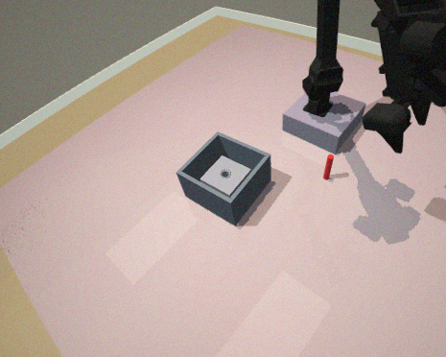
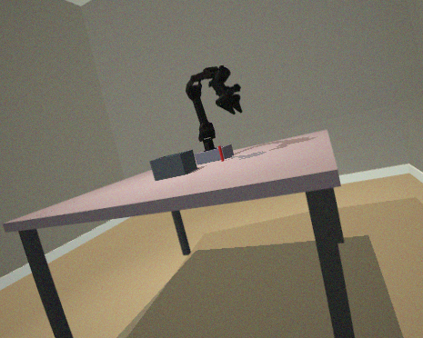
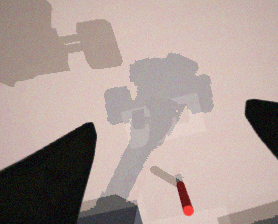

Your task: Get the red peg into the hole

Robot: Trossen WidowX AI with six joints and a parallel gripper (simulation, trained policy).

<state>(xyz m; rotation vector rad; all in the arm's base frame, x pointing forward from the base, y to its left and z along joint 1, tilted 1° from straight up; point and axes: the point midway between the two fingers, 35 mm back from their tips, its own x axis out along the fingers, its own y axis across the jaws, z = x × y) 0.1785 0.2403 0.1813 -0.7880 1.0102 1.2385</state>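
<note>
My gripper tip is now 18 cm above the red peg, 14 cm to the left of it and 1 cm past it. Round my gripper tip: grey box: 33 cm to the right, 19 cm below, 15 cm ahead; light grey plate: 33 cm to the right, 17 cm below, 15 cm ahead.
</note>
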